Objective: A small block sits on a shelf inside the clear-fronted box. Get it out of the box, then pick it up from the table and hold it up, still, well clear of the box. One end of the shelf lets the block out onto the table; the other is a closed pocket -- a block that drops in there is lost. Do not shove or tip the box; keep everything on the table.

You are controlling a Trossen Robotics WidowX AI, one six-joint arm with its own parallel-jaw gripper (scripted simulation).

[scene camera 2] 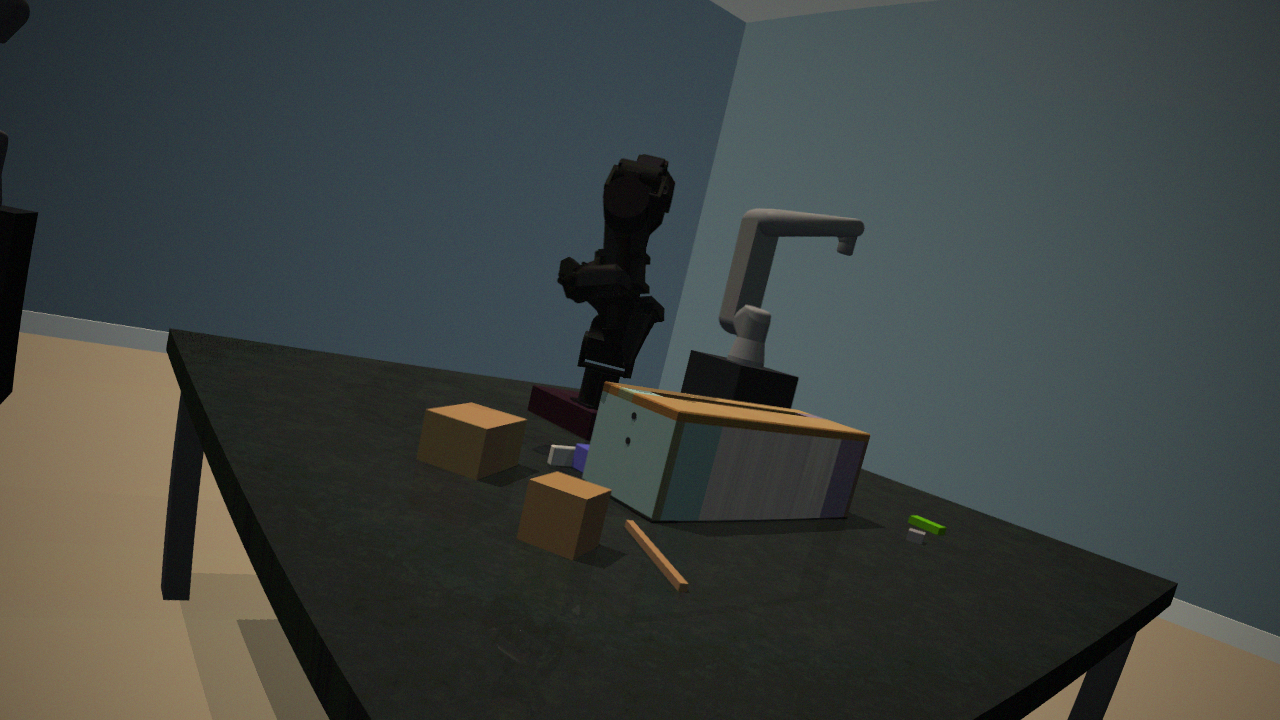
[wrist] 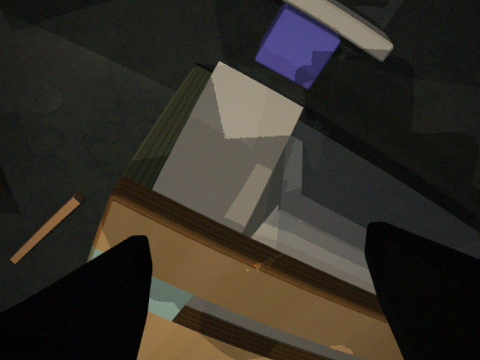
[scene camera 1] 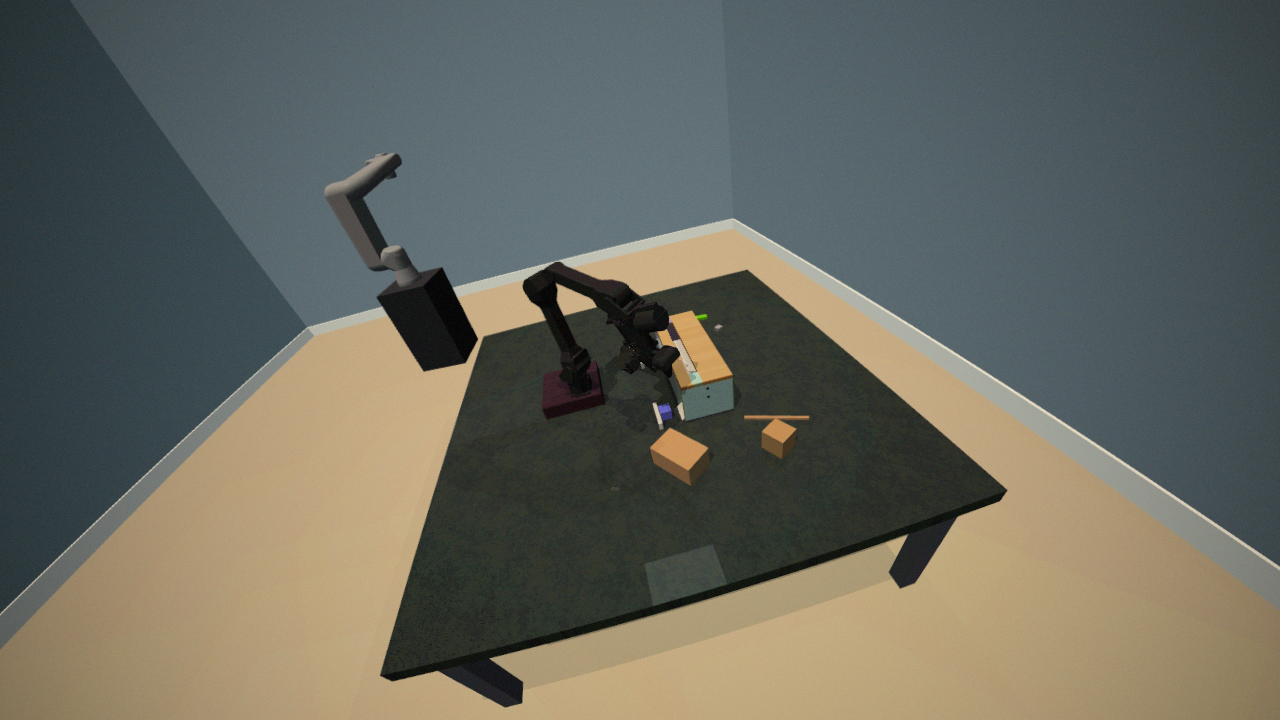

Labels:
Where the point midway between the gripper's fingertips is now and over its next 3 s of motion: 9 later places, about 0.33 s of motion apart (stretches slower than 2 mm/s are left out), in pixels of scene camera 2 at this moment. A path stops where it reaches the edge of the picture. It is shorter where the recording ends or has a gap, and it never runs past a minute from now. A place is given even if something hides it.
My gripper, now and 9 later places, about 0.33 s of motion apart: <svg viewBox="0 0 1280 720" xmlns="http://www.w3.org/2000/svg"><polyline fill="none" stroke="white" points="620,360 620,357 618,366 607,422 604,430 600,443 598,455 594,465 594,467 599,450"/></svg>

